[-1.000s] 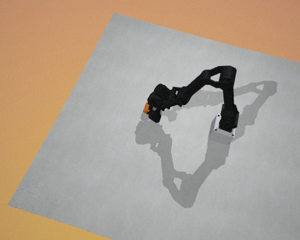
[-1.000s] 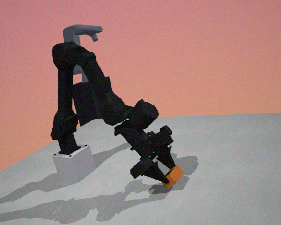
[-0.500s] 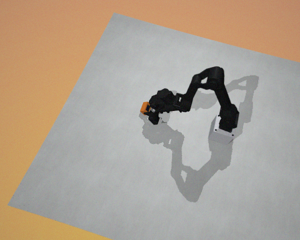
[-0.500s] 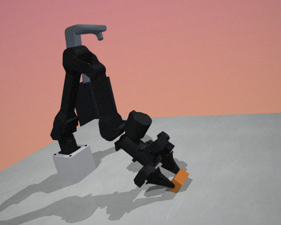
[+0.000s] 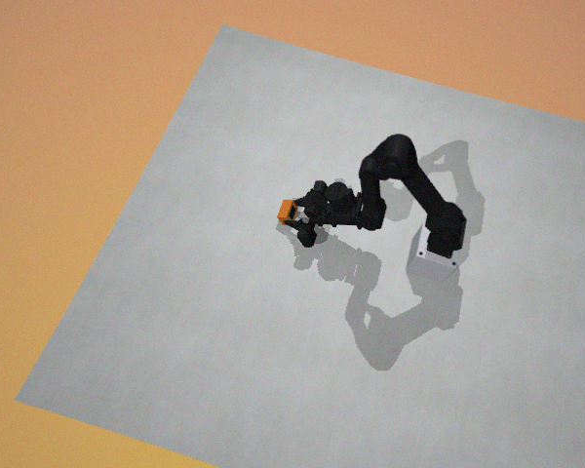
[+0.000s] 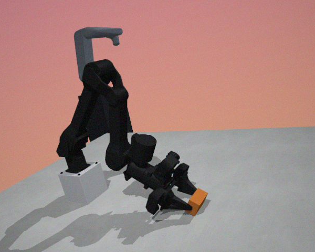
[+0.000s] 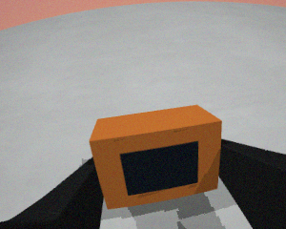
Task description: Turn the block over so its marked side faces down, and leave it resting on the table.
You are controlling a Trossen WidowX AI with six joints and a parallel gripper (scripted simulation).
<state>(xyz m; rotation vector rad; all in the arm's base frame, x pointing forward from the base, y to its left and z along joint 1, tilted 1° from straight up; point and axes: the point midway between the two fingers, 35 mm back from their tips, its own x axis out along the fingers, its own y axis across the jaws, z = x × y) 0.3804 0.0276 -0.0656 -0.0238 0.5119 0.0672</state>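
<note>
Right now my gripper tip is 10 mm past the orange block.
</note>
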